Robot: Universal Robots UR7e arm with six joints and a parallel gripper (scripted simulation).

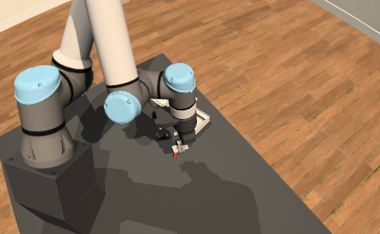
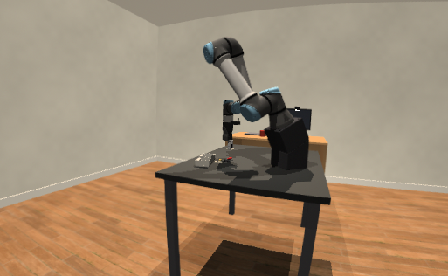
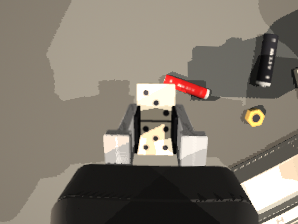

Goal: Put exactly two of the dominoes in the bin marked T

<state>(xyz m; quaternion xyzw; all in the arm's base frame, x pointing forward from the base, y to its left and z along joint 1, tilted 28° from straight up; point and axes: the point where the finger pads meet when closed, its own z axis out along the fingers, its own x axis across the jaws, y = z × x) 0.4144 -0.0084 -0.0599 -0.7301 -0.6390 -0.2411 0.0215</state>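
The red cylinder lies 80 mm below my hand, 30 mm to the left of it and 10 mm behind it. The rest, counted from my hand: black cylinder: 110 mm to the left, 80 mm below, 30 mm behind; then yellow nut: 100 mm to the left, 80 mm below, 20 mm ahead.
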